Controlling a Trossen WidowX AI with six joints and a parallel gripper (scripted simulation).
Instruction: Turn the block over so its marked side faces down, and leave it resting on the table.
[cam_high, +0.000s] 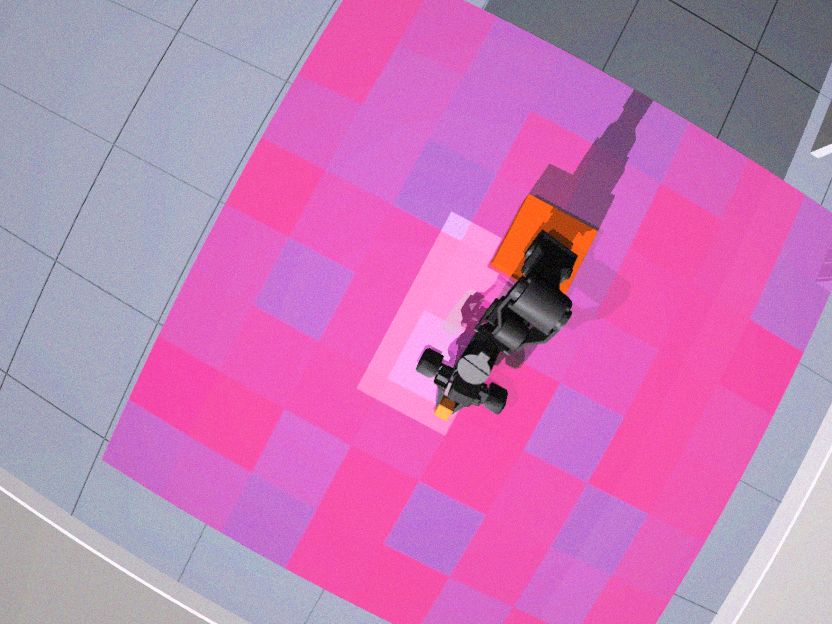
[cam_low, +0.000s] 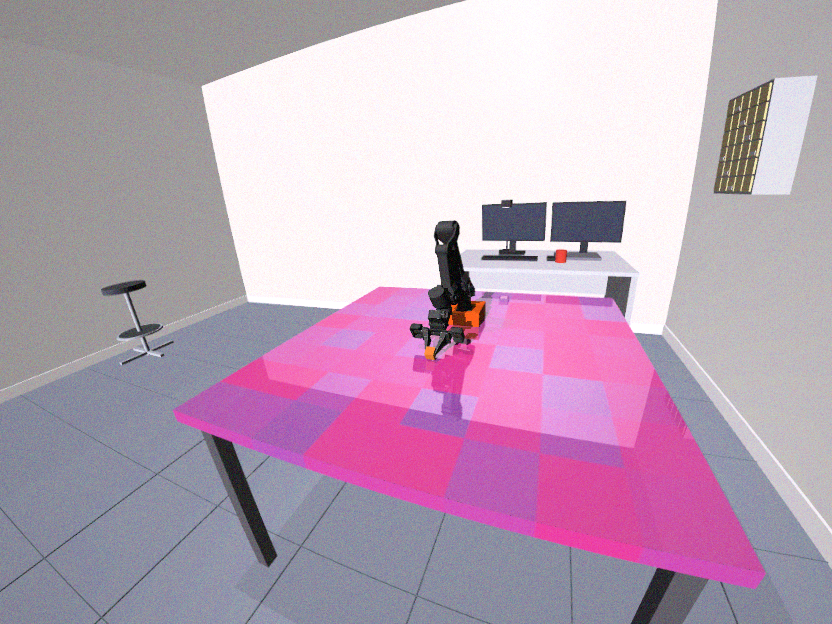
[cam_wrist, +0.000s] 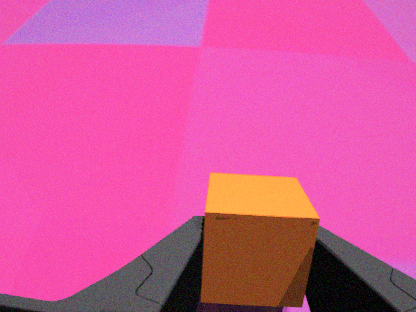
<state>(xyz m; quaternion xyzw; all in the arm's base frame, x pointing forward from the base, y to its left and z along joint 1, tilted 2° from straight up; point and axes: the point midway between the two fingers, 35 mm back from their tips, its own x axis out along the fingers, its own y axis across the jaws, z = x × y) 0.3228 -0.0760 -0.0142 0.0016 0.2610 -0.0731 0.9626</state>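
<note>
Right now my gripper tip is 10 mm above the block.
</note>
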